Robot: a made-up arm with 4 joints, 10 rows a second.
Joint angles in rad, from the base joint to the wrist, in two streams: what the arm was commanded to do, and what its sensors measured. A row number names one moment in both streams.
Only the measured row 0 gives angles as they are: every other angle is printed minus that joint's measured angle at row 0.
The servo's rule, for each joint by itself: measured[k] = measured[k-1] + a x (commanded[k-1-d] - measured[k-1]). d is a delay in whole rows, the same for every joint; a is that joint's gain. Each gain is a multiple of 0.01, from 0.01 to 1. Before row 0 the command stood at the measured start. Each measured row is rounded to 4 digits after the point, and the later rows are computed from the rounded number. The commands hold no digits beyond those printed.
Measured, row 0:
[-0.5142 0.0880 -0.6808 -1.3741]
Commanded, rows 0 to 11:
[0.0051 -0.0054 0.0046 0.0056]
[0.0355 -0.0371 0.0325 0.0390]
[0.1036 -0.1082 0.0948 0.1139]
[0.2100 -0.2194 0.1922 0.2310]
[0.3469 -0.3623 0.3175 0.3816]
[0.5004 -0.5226 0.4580 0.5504]
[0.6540 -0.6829 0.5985 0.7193]
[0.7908 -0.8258 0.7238 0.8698]
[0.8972 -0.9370 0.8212 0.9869]
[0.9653 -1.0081 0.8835 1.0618]
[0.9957 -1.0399 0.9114 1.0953]
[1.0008 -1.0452 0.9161 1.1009]
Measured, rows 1 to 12:
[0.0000 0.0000 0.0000 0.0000]
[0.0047 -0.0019 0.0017 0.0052]
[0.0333 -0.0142 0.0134 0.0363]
[0.0987 -0.0471 0.0443 0.1077]
[0.2022 -0.1074 0.1005 0.2211]
[0.3368 -0.1966 0.1830 0.3688]
[0.4889 -0.3107 0.2875 0.5359]
[0.6424 -0.4410 0.4057 0.7046]
[0.7804 -0.5757 0.5266 0.8566]
[0.8890 -0.7022 0.6385 0.9765]
[0.9600 -0.8093 0.7316 1.0550]
[0.9932 -0.8900 0.7999 1.0921]
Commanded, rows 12 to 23:
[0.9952 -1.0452 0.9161 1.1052]
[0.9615 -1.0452 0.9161 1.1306]
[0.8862 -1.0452 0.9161 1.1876]
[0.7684 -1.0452 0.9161 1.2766]
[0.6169 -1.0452 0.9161 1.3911]
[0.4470 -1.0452 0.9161 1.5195]
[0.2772 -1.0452 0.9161 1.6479]
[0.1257 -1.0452 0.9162 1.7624]
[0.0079 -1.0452 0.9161 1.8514]
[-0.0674 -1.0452 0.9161 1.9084]
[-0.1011 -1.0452 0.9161 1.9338]
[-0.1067 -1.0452 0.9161 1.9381]
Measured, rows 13 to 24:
[1.0003 -0.9443 0.8441 1.1002]
[0.9956 -0.9796 0.8715 1.1048]
[0.9639 -1.0026 0.8884 1.1285]
[0.8916 -1.0175 0.8989 1.1829]
[0.7770 -1.0272 0.9054 1.2691]
[0.6281 -1.0335 0.9095 1.3813]
[0.4597 -1.0376 0.9120 1.5084]
[0.2900 -1.0403 0.9136 1.6367]
[0.1372 -1.0420 0.9146 1.7523]
[0.0170 -1.0431 0.9152 1.8435]
[-0.0615 -1.0438 0.9155 1.9032]
[-0.0983 -1.0443 0.9157 1.9314]

